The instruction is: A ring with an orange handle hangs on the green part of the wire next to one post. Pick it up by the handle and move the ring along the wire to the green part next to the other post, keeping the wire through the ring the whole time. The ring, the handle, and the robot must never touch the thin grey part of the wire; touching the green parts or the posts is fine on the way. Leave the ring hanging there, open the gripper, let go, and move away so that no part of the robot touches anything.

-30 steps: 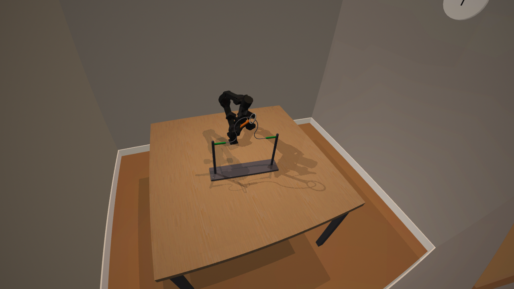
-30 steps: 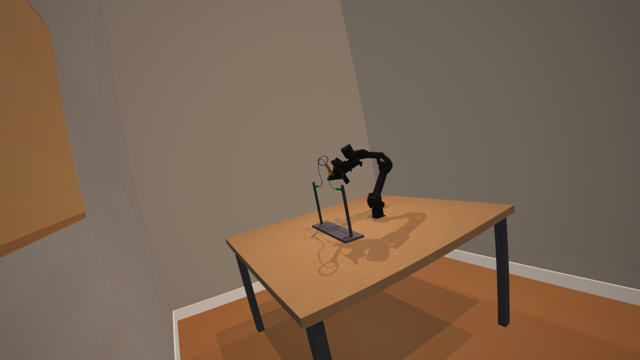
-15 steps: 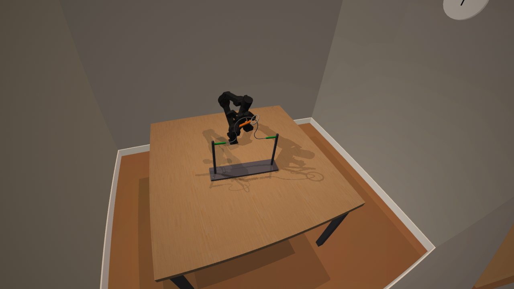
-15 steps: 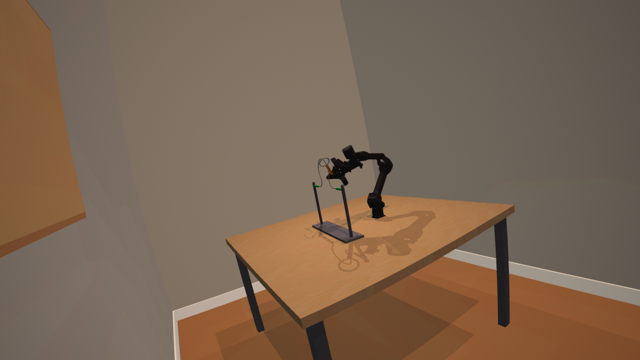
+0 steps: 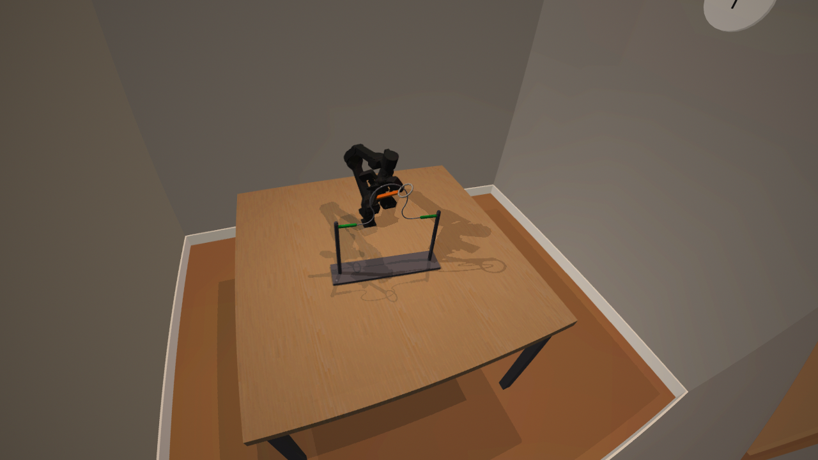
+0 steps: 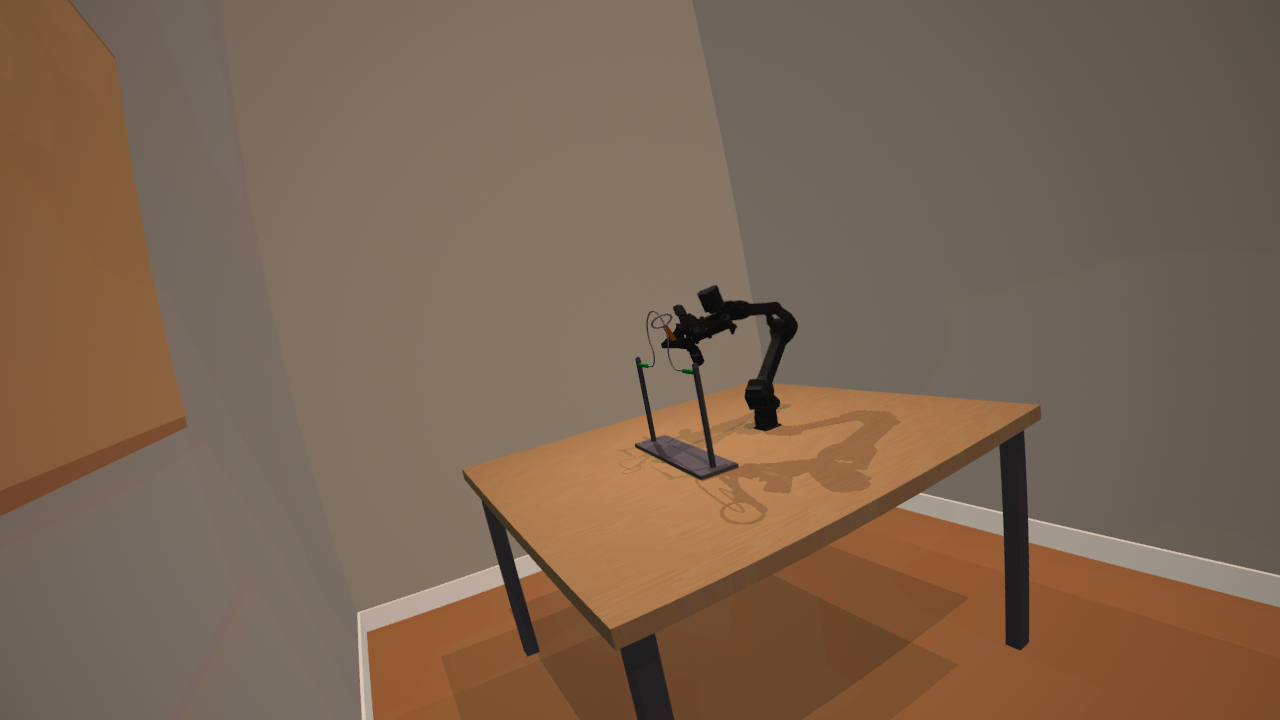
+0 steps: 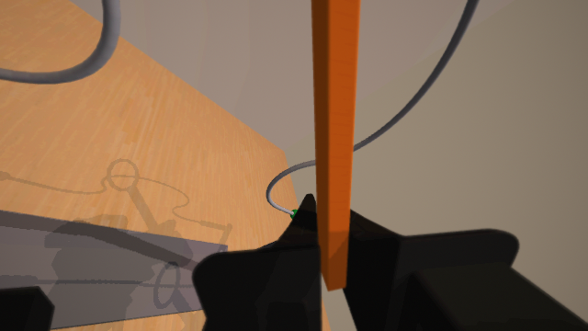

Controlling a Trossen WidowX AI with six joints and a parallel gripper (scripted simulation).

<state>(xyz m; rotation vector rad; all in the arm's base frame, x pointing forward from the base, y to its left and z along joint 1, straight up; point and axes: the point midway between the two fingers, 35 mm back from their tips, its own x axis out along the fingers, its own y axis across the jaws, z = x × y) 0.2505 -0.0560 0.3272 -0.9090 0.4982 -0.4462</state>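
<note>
Right now my gripper tip is 80 mm to the right of the ring with orange handle, 60 mm below it and 20 mm short of it.
</note>
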